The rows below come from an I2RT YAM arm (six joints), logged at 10 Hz.
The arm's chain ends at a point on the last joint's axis. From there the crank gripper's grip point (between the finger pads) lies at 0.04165 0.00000 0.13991 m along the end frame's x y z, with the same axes.
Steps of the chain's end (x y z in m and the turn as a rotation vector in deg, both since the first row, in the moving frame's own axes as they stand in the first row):
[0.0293 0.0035 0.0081 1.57 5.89 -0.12]
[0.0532 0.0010 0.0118 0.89 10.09 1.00]
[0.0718 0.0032 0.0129 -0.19 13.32 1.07]
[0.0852 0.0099 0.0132 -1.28 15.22 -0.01]
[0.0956 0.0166 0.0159 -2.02 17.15 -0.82]
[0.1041 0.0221 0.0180 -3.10 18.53 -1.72]
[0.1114 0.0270 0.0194 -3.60 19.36 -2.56]
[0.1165 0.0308 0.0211 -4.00 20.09 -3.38]
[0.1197 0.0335 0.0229 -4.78 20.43 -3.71]
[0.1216 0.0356 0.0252 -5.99 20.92 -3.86]
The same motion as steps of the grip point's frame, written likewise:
[0.0434 -0.0004 0.0030 1.57 5.89 -0.12]
[0.0771 -0.0002 0.0023 0.89 10.09 1.00]
[0.1029 0.0047 -0.0005 -0.19 13.32 1.07]
[0.1205 0.0129 -0.0027 -1.28 15.22 -0.01]
[0.1350 0.0204 -0.0027 -2.02 17.15 -0.82]
[0.1465 0.0273 -0.0026 -3.10 18.53 -1.72]
[0.1555 0.0323 -0.0025 -3.60 19.36 -2.56]
[0.1622 0.0360 -0.0019 -4.00 20.09 -3.38]
[0.1661 0.0401 -0.0008 -4.78 20.43 -3.71]
[0.1691 0.0446 0.0005 -5.99 20.92 -3.86]

